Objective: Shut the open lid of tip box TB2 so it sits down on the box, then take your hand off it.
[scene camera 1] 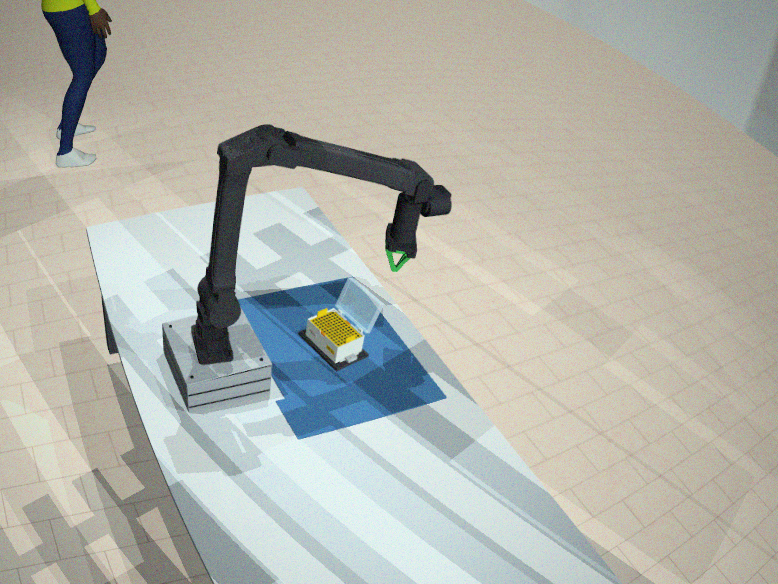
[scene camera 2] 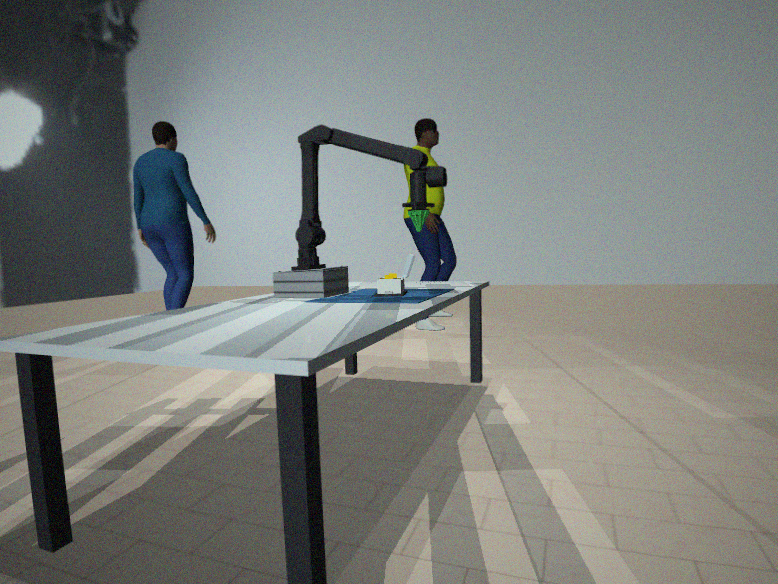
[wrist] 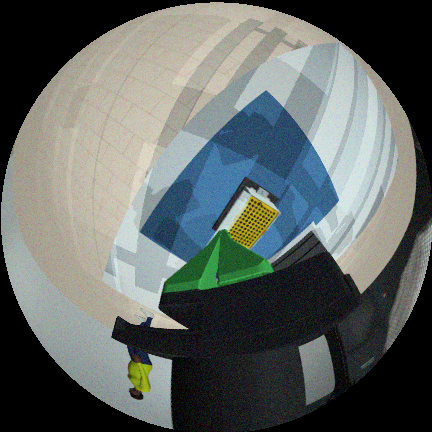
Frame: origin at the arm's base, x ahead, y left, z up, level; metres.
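Where they show: gripper, fingertip midpoint: (scene camera 1: pixel 394 271) (scene camera 2: pixel 418 231) (wrist: pixel 223 235); arm's base at its link origin: (scene camera 1: pixel 211 345) (scene camera 2: pixel 309 269).
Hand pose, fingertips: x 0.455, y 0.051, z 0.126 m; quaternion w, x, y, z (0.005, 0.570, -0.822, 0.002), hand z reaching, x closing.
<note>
Each offset is from my fingertips to the top centre of the thing. "pt": to the spot under its first point. Level surfaces: height alone.
The tip box @[dx -0.121, dy +0.006, dz -0.150 m] (scene camera 1: pixel 333 341) (scene camera 2: pixel 390 286) (wrist: pixel 251 220) is white with a yellow, holed rack on top, and sits on a dark base plate @[pt dx -0.179, dy +0.015, dz -0.218 m] (scene camera 1: pixel 310 343). Its label is too small to read. Its clear lid @[pt dx -0.054, dy +0.030, dz -0.126 m] (scene camera 1: pixel 360 306) (scene camera 2: pixel 409 265) stands open, tilted up and back from the box's long side away from the arm's base. I cannot make out the lid in the wrist view. My gripper (scene camera 1: pixel 395 269) (scene camera 2: pixel 418 229) (wrist: pixel 223 235) has its green fingers shut together with nothing between them. It hangs well above the lid, apart from it, and hides part of the box in the wrist view.
The box is on a blue mat @[dz -0.224 m] (scene camera 1: pixel 377 392) (scene camera 2: pixel 351 297) (wrist: pixel 260 122) on the white table @[dz -0.228 m] (scene camera 1: pixel 351 502) (scene camera 2: pixel 188 333). The arm's grey pedestal (scene camera 1: pixel 229 387) (scene camera 2: pixel 311 282) stands beside the mat. A person in yellow (scene camera 2: pixel 441 194) (wrist: pixel 140 375) and one in blue (scene camera 2: pixel 162 194) stand beyond the table.
</note>
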